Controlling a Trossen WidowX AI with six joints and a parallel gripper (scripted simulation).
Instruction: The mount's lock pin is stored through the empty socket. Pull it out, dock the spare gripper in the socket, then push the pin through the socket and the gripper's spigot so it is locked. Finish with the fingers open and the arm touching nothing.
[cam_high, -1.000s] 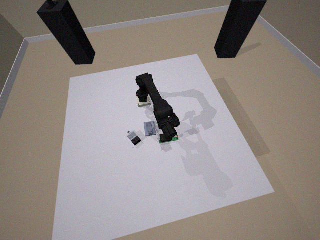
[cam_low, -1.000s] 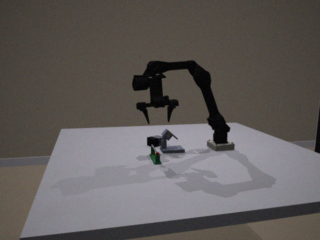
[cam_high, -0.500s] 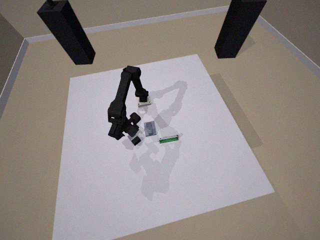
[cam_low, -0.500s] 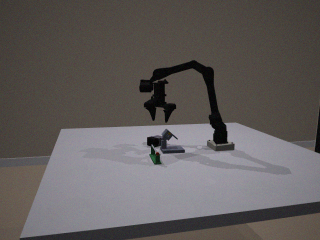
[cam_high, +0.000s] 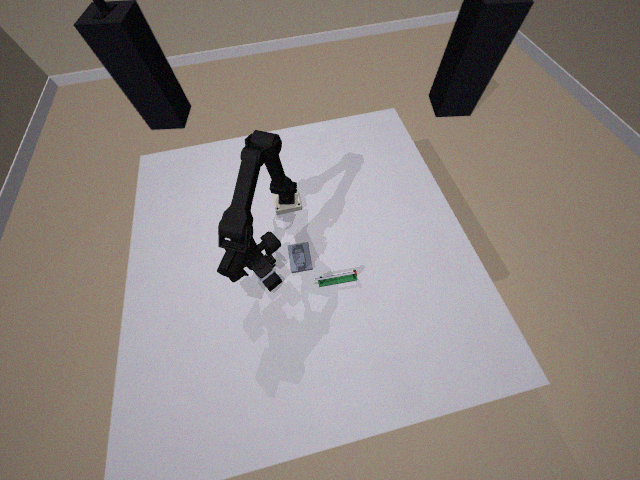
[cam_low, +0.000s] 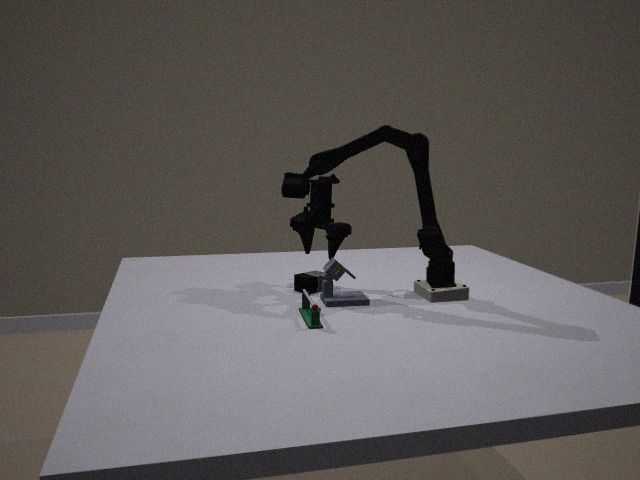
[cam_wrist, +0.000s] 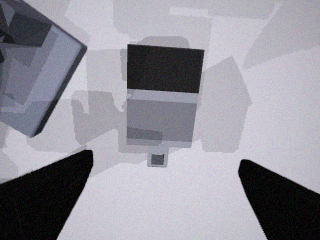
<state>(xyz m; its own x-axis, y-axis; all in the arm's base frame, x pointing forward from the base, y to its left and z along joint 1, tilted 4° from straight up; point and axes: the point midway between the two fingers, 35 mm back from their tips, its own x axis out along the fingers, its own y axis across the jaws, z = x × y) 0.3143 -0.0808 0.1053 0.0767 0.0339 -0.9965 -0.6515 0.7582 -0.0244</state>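
The spare gripper is 10 mm ahead of my gripper tip, 10 mm to the left of it and 70 mm below it. Round my gripper tip: green cradle: 30 mm ahead, 270 mm to the left, 60 mm below; then grey mount: 40 mm behind, 140 mm to the left, 40 mm below.
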